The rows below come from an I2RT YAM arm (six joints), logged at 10 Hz.
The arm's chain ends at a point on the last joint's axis. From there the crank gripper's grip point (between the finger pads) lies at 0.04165 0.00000 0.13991 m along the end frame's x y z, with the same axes.
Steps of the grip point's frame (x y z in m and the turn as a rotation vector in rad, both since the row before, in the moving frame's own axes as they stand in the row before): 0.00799, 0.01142, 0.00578, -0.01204, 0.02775, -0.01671; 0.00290, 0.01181, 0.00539, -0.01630, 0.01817, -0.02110; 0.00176, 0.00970, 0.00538, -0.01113, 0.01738, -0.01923; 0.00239, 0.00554, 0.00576, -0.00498, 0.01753, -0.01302; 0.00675, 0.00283, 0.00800, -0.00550, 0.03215, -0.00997; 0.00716, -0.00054, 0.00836, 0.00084, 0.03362, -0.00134
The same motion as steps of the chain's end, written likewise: 0.00412, 0.01047, 0.00700, -0.01204, 0.02775, -0.01671; 0.00035, 0.01044, 0.00618, -0.01630, 0.01817, -0.02110; -0.00067, 0.00897, 0.00613, -0.01113, 0.01738, -0.01923; -0.00006, 0.00540, 0.00651, -0.00498, 0.01753, -0.01302; 0.00227, 0.00250, 0.00941, -0.00550, 0.03215, -0.00997; 0.00248, -0.00036, 0.00984, 0.00084, 0.03362, -0.00134
